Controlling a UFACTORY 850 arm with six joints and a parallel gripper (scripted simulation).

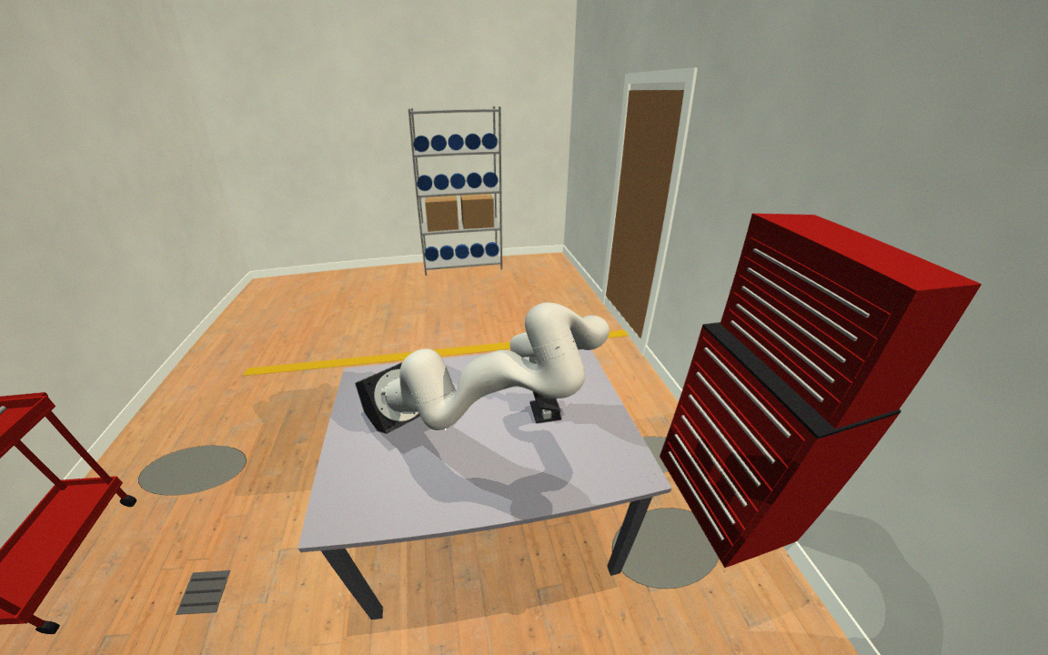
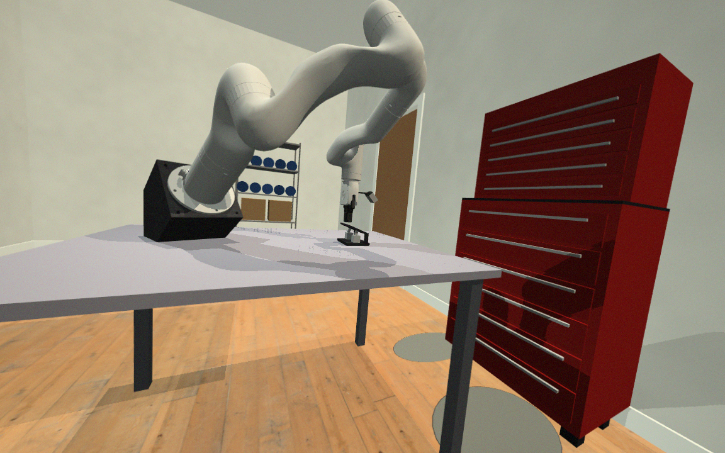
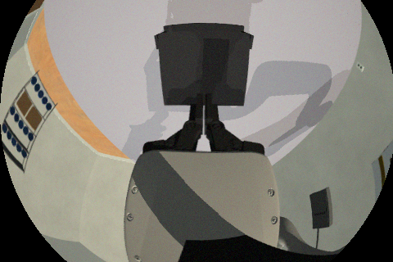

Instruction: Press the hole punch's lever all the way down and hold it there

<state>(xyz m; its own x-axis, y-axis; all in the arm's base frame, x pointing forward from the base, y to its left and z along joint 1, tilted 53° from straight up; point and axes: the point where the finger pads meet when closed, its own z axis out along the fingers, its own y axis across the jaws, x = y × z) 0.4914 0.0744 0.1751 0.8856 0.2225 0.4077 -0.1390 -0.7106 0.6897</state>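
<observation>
My hand is 40 mm short of the black hole punch, 10 mm to the left of it and 70 mm above it.
</observation>
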